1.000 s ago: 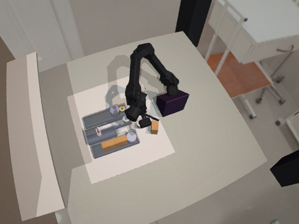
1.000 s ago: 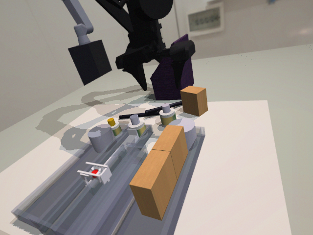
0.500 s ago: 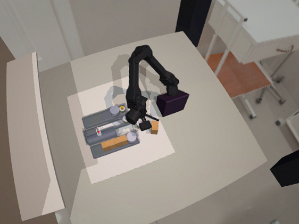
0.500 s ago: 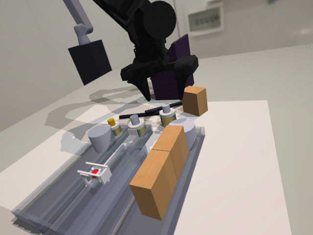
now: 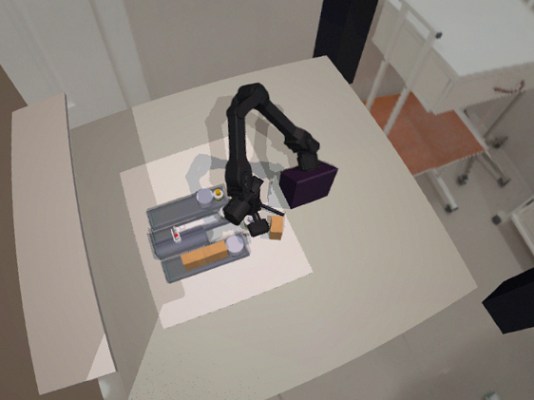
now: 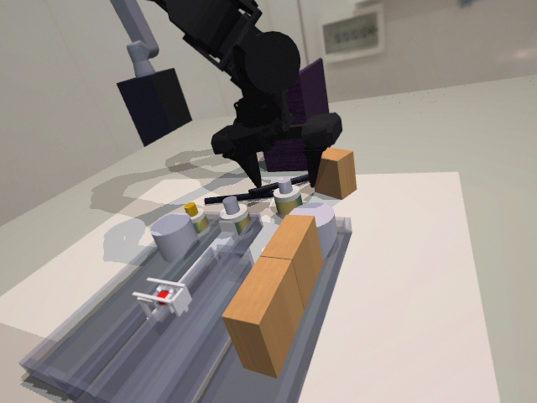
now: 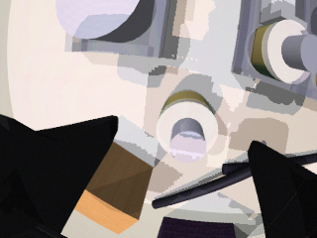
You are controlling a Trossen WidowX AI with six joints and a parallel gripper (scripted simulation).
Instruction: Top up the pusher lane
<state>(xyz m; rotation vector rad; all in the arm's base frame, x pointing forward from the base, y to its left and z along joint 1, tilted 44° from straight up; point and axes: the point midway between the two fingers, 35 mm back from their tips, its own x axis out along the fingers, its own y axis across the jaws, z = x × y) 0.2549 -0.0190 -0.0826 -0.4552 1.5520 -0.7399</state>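
The white mat is 12 cm ahead of my gripper tip, 9 cm to the right of it and 5 cm below it. The rest, counted from my gripper tip: white pusher plate: 17 cm ahead, 5 cm to the right; wooden block: 7 cm behind, 7 cm to the left, 1 cm below; clear lane tray: 21 cm ahead, 7 cm to the right, 3 cm below.
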